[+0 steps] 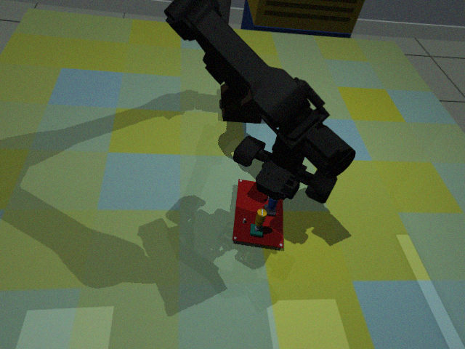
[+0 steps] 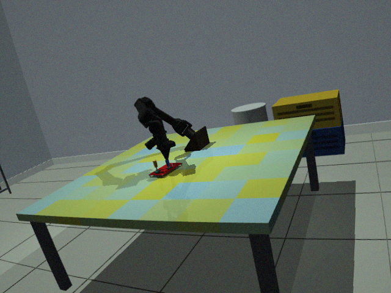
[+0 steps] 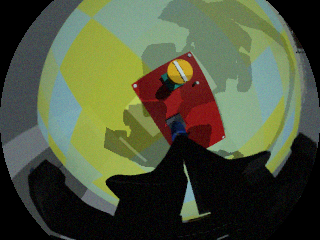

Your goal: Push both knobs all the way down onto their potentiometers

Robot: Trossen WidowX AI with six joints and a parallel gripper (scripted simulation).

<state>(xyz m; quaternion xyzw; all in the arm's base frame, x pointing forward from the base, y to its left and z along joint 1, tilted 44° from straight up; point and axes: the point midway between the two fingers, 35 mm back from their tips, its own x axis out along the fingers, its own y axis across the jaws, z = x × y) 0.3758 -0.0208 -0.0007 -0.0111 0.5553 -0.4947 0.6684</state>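
Now: the blue knob 1 cm below my gripper tip. Also, from my gripper tip: yellow knob: 5 cm ahead, 4 cm to the right, 1 cm above.
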